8 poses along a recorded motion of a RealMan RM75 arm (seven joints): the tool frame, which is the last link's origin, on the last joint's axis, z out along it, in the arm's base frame.
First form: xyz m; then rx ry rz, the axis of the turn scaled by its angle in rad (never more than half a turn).
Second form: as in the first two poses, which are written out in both.
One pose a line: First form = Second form
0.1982 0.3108 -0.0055 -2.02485 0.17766 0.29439 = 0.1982 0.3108 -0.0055 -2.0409 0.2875 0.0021
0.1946 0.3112 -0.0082 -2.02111 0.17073 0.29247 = 0.1946 0.3112 -0.0082 -2.0360 0.2833 0.0070
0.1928 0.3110 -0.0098 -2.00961 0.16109 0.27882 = 0.1928 0.3110 -0.0098 -2.0226 0.2699 0.0097
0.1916 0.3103 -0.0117 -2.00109 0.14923 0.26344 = 0.1916 0.3103 -0.0117 -2.0121 0.2541 0.0126
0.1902 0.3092 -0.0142 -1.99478 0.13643 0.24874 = 0.1902 0.3092 -0.0142 -2.0039 0.2381 0.0161
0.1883 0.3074 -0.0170 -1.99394 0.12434 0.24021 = 0.1883 0.3074 -0.0170 -2.0015 0.2266 0.0211
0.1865 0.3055 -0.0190 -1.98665 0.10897 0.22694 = 0.1865 0.3055 -0.0190 -1.9924 0.2104 0.0270
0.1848 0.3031 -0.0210 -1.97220 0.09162 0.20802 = 0.1848 0.3031 -0.0210 -1.9762 0.1894 0.0322
